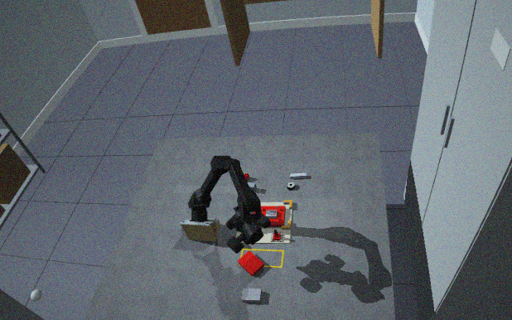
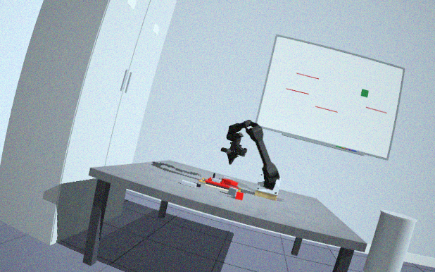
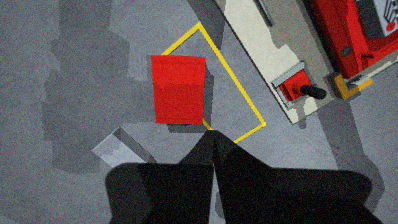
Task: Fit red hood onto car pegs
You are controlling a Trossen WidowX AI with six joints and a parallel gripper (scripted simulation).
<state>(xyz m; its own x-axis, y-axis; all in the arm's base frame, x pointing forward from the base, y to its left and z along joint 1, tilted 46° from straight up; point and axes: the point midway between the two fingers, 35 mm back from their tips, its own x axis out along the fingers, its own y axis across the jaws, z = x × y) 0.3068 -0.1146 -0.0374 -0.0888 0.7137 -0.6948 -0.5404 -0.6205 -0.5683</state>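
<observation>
Right now my gripper tip is 120 mm above the red hood, 30 mm to the left of it and 20 mm past it. From my gripper tip the other things lie so: white jig: 210 mm to the left, 120 mm below, 10 mm behind.
</observation>
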